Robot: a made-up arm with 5 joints. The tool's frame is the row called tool. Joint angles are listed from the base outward.
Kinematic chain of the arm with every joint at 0, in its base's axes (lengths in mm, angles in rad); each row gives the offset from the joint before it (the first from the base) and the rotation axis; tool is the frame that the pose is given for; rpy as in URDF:
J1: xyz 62 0 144 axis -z
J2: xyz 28 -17 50 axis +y
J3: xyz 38 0 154 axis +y
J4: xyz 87 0 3 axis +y
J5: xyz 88 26 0 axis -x
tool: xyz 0 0 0 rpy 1.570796 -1.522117 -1.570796
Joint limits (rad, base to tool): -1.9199..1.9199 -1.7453..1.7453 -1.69..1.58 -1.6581..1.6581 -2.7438..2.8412
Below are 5 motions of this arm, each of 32 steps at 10 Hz.
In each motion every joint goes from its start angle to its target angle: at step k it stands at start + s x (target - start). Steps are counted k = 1, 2, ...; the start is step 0. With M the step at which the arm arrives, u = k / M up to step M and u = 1 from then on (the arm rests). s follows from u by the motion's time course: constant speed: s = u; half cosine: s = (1 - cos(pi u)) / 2; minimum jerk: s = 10 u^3 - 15 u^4 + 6 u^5.
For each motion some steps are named. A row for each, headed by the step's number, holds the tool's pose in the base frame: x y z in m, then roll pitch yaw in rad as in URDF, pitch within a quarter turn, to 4 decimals.
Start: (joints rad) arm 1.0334 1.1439 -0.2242 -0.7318 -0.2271
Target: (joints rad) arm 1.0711 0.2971 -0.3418 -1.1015 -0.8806
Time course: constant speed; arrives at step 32
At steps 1, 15, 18, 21, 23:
1: 0.2369 -0.2767 0.1488 1.1035 -1.2414 -2.1600
15: 0.2284 -0.2726 0.2819 2.2757 -0.8582 3.0894
18: 0.2226 -0.2648 0.3091 2.3810 -0.7434 3.0395
21: 0.2157 -0.2547 0.3352 2.4738 -0.6295 3.0130
23: 0.2104 -0.2467 0.3518 2.5321 -0.5551 3.0053

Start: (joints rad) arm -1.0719 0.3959 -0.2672 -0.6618 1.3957
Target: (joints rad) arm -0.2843 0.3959 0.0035 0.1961 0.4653
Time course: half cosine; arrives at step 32
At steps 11, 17, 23, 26, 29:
11: 0.2461 0.2293 0.3275 -1.8329 -0.4558 2.5521
17: 0.2930 0.1830 0.2929 -1.4545 -0.7312 2.1324
23: 0.3190 0.1272 0.2610 -0.9332 -0.8796 1.4804
26: 0.3234 0.1052 0.2500 -0.7153 -0.8821 1.1949
29: 0.3248 0.0911 0.2433 -0.5820 -0.8669 1.0134

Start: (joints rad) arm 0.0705 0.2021 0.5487 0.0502 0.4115
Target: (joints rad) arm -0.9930 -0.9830 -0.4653 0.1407 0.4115
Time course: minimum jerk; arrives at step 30
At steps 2, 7, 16, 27, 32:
2: 0.2854 -0.0061 0.2178 -0.3348 -0.7135 0.4210
7: 0.2899 0.0140 0.2488 -0.4629 -0.8663 0.6017
16: 0.1872 0.0833 0.4250 -2.4219 -1.0483 2.8780
27: 0.0300 -0.0318 0.4832 -3.0394 -0.2625 -2.5340
32: 0.0280 -0.0357 0.4827 -3.0463 -0.2457 -2.5232

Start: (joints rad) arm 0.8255 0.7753 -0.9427 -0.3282 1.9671
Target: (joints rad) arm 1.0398 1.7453 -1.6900 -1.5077 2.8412
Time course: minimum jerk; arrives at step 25
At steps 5, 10, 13, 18, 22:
5: 0.2880 -0.2377 0.3321 -2.1588 0.3367 0.5161
10: 0.2755 -0.2511 0.3070 -2.4738 0.4202 0.1999
13: 0.2579 -0.2533 0.2808 -2.7357 0.3985 -0.1042
18: 0.2233 -0.2401 0.2358 -3.0266 0.2226 -0.5280
22: 0.2085 -0.2300 0.2176 -3.0946 0.1235 -0.6722

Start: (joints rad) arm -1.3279 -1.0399 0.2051 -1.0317 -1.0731
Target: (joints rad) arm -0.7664 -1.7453 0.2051 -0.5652 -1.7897
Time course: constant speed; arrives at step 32
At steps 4, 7, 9, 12, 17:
4: 0.0310 -0.0666 0.4489 -2.8355 0.1127 -0.6551
7: 0.0229 -0.0770 0.4430 -2.8073 0.0984 -0.6414
9: 0.0169 -0.0834 0.4387 -2.7888 0.0871 -0.6328
12: 0.0071 -0.0921 0.4316 -2.7620 0.0674 -0.6208
17: -0.0108 -0.1037 0.4182 -2.7198 0.0280 -0.6035

